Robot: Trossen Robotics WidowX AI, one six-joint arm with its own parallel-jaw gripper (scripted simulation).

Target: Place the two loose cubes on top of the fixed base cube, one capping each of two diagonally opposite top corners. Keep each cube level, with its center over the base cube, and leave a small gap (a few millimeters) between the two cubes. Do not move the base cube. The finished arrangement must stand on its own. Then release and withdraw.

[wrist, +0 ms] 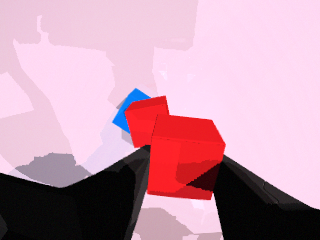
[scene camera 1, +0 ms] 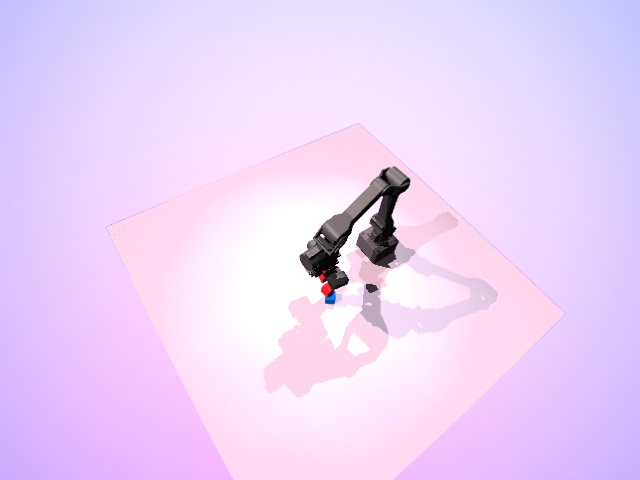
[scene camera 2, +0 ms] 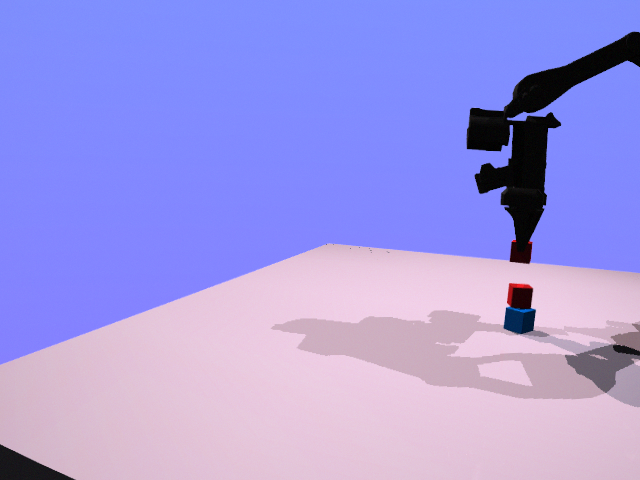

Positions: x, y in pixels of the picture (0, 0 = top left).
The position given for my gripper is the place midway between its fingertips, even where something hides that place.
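My gripper is visible in scene camera 1 [324, 275], in scene camera 2 [521, 250] and in the wrist view [182, 156].
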